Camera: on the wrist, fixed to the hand. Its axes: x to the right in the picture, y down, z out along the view.
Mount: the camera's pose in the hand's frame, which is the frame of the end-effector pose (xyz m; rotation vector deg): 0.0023 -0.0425 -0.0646 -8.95 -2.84 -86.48
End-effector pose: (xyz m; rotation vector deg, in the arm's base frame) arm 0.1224 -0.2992 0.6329 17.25 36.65 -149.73
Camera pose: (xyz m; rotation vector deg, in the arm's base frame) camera 0.1078 -0.2349 0.5925 16.18 -42.52 114.47
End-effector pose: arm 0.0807 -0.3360 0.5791 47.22 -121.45 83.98
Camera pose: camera 0.1091 -0.2871 0.6319 100.95 -54.02 24.00
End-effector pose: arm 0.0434 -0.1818 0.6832 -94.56 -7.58 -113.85
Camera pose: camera -0.0334 -0.1731 0.6809 66.38 60.73 105.78
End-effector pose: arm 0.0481 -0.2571 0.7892 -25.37 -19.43 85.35
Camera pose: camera 0.1164 -0.2608 0.7531 -8.70 -36.10 -0.02
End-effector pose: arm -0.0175 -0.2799 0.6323 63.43 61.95 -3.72
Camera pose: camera -0.0820 -0.2521 0.5999 -3.09 92.72 -66.20
